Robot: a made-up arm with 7 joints. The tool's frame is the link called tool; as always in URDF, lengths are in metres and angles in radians. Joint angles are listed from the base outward.
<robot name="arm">
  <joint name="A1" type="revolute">
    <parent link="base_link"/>
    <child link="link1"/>
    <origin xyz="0 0 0.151" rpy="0 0 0"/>
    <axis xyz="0 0 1"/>
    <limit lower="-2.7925" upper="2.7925"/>
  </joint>
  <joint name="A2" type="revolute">
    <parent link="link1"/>
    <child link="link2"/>
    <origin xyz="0 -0.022 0.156" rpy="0 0 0"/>
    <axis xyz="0 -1 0"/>
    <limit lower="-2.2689" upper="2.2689"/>
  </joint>
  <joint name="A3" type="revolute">
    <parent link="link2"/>
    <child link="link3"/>
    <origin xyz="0 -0.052 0.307" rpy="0 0 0"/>
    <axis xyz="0 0 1"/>
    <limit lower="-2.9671" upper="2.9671"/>
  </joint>
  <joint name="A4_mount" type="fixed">
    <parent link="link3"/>
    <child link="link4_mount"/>
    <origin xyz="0.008 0.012 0.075" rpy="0 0 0"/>
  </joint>
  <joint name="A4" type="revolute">
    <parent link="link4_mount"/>
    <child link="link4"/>
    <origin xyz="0.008 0.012 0.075" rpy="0 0 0"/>
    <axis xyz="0 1 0"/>
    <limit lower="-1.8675" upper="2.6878"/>
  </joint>
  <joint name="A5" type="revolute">
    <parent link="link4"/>
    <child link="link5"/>
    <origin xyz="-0.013 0.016 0.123" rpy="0 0 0"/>
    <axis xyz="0 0 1"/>
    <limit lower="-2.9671" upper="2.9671"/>
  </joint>
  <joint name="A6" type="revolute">
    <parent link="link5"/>
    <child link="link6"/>
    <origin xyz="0 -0.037 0.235" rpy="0 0 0"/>
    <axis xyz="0 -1 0"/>
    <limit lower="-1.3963" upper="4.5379"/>
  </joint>
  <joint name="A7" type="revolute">
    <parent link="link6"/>
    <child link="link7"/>
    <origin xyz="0.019 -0.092 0.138" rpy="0 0 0"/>
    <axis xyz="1 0 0"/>
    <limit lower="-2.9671" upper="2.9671"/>
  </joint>
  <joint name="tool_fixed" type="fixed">
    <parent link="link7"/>
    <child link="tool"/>
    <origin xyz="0 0 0" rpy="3.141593 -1.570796 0"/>
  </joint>
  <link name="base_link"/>
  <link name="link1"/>
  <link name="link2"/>
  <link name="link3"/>
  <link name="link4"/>
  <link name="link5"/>
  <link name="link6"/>
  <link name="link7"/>
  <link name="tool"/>
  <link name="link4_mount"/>
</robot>
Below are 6 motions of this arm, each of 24 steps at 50 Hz.
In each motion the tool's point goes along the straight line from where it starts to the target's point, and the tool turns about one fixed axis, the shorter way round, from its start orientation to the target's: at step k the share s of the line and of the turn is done. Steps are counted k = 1, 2, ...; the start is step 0. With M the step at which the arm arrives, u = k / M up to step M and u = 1 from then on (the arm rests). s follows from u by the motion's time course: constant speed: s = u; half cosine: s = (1 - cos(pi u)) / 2; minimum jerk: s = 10 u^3 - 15 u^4 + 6 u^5.
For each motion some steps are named. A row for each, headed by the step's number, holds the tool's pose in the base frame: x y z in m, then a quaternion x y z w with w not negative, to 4 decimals.
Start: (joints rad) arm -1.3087 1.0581 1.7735 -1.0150 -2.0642 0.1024 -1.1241
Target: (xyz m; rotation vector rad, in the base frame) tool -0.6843 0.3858 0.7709 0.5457 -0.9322 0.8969
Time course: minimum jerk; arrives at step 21
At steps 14, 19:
14: -0.6827 0.3821 0.7364 0.2664 -0.4026 0.4677 0.7404
19: -0.6842 0.3857 0.7697 0.2516 -0.4279 0.4145 0.7628

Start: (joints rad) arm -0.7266 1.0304 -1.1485 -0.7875 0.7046 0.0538 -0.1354
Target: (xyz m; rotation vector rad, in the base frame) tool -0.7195 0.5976 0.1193 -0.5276 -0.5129 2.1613
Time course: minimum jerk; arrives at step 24
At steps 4, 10, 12, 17, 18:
4: -0.5164 0.6647 0.5957 -0.0432 -0.1022 0.7052 0.7003
10: -0.5819 0.6431 0.4420 -0.0989 -0.1375 0.7678 0.6179
12: -0.6142 0.6324 0.3663 -0.1259 -0.1542 0.7945 0.5737
17: -0.6874 0.6082 0.1945 -0.1852 -0.1898 0.8440 0.4662
18: -0.6977 0.6048 0.1704 -0.1933 -0.1945 0.8497 0.4503

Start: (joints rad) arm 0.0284 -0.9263 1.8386 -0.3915 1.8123 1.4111 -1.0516
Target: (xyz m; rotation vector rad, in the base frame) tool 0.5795 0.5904 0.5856 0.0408 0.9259 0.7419
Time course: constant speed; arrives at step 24
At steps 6, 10, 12, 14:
6: 0.6997 0.1173 0.7391 0.0586 0.4740 -0.1652 0.8629
10: 0.6730 0.2225 0.7050 0.0509 0.4768 -0.0497 0.8761
12: 0.6596 0.2750 0.6879 0.0467 0.4758 0.0084 0.8783
14: 0.6463 0.3276 0.6709 0.0425 0.4732 0.0665 0.8774

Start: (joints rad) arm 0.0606 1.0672 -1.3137 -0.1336 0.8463 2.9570 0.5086
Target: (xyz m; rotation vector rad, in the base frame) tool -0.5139 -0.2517 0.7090 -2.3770 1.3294 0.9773
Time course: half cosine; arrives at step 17
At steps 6, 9, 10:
6: -0.5943 -0.1931 0.6168 -0.8647 0.3427 0.3449 0.1260
9: -0.5644 -0.2149 0.6511 -0.8478 0.3855 0.3419 0.1254
10: -0.5543 -0.2223 0.6627 -0.8417 0.3998 0.3407 0.1251

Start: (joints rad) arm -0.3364 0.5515 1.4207 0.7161 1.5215 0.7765 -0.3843
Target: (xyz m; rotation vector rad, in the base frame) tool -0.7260 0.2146 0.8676 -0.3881 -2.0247 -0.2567
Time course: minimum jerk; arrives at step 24
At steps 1, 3, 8, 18, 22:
1: -0.1705 0.4012 0.9931 -0.3449 -0.5757 -0.3077 0.6745
3: -0.1790 0.3983 0.9912 -0.3425 -0.5806 -0.3049 0.6728
8: -0.2868 0.3621 0.9669 -0.3104 -0.6410 -0.2689 0.6484
18: -0.6685 0.2339 0.8806 -0.1819 -0.8186 -0.1288 0.5293
22: -0.7232 0.2156 0.8682 -0.1620 -0.8389 -0.1076 0.5084

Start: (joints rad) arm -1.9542 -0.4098 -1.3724 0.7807 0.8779 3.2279 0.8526
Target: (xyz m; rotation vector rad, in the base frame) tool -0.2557 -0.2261 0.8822 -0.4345 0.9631 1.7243
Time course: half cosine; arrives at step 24
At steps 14, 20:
14: -0.2969 -0.1751 0.8580 -0.1339 0.4044 0.6453 0.6342
20: -0.2631 -0.2169 0.8778 -0.1736 0.4043 0.7096 0.5504

